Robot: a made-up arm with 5 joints. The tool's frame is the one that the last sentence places. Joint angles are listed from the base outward.
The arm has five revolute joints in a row. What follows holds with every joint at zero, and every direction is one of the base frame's. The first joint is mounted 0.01 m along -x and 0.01 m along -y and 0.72 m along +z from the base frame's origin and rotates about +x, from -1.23 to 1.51 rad. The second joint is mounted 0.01 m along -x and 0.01 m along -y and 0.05 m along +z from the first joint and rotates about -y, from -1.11 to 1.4 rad. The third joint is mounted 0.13 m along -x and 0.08 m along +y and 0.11 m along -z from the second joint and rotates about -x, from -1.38 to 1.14 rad. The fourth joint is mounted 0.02 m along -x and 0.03 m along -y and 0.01 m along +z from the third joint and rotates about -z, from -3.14 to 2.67 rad. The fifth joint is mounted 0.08 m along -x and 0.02 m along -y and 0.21 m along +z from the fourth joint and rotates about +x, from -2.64 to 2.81 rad. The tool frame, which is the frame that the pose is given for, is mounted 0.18 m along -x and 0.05 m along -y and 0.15 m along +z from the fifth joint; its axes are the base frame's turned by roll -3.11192, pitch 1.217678 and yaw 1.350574 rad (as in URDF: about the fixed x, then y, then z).
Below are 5 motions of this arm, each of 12 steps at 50 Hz.
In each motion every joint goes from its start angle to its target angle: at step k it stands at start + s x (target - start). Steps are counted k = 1, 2, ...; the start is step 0. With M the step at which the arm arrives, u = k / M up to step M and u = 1 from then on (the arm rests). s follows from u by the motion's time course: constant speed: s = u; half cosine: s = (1 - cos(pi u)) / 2; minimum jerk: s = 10 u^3 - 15 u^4 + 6 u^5.
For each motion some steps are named. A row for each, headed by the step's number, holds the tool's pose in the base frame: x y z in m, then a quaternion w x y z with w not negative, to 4 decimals.
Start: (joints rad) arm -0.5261 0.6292 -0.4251 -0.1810 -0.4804
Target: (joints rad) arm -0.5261 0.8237 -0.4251 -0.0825 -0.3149
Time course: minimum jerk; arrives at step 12
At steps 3, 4, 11, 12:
3: -0.4668 -0.1574 0.7664 0.7269 0.5429 0.3098 -0.2843
4: -0.4652 -0.1621 0.7588 0.7248 0.5495 0.3117 -0.2750
11: -0.4471 -0.1963 0.7017 0.7072 0.5933 0.3279 -0.2007
12: -0.4469 -0.1966 0.7013 0.7071 0.5935 0.3280 -0.2002

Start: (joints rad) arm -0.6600 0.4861 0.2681 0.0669 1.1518
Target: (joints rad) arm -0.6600 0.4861 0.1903 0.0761 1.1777
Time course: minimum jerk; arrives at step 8
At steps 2, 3, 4, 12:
2: -0.4700 -0.0518 0.7520 0.4262 0.6759 0.5696 -0.1929
3: -0.4691 -0.0559 0.7523 0.4201 0.6773 0.5739 -0.1882
4: -0.4679 -0.0613 0.7527 0.4121 0.6790 0.5796 -0.1820
12: -0.4651 -0.0733 0.7531 0.3941 0.6826 0.5919 -0.1683

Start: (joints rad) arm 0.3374 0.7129 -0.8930 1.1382 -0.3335
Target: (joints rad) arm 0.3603 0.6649 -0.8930 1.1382 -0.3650
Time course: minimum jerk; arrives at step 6
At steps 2, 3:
2: -0.4117 -0.1335 0.7692 0.2368 -0.8226 -0.4464 0.2609
3: -0.4105 -0.1357 0.7747 0.2393 -0.8184 -0.4479 0.2691

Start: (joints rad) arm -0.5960 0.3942 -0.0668 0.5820 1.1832
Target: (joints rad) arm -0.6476 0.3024 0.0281 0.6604 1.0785
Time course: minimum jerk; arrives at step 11
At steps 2, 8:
2: -0.4951 -0.0022 0.6939 0.2268 0.8554 0.4651 -0.0229
8: -0.5026 0.0599 0.7115 0.2828 0.8692 0.3943 -0.0953

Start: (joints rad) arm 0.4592 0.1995 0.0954 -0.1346 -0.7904
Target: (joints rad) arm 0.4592 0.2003 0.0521 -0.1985 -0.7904
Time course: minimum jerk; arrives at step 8
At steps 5, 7, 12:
5: -0.4768 -0.0451 0.9419 0.5406 0.6072 0.3628 -0.4555
7: -0.4769 -0.0527 0.9383 0.5434 0.6079 0.3676 -0.4472
12: -0.4769 -0.0531 0.9380 0.5436 0.6079 0.3679 -0.4467

